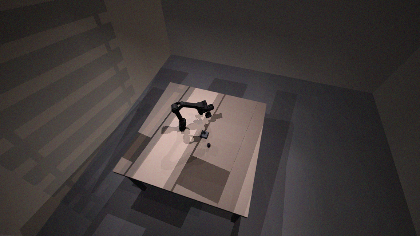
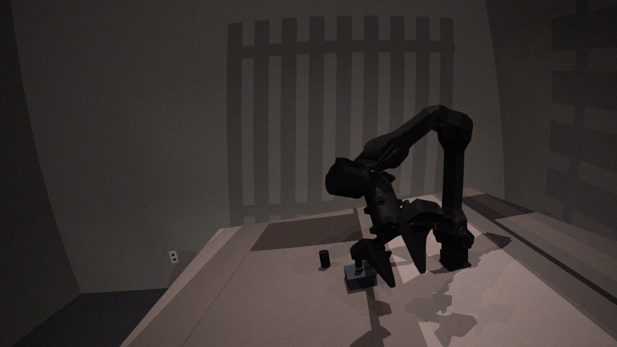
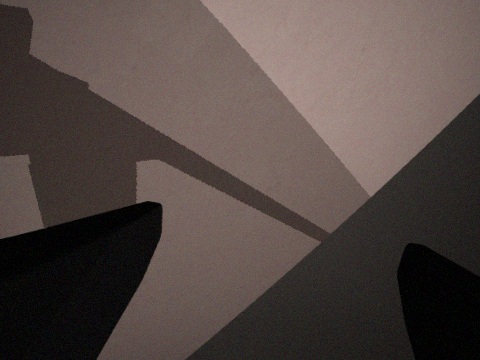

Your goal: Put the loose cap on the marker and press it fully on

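Now: gripper tip 13 cm short of the dark cap, 37 cm to the left of it and 12 cm above it. The rest, counted from my gripper tip: grey holder block (4 cm ahead, 25 cm to the right, 13 cm below).
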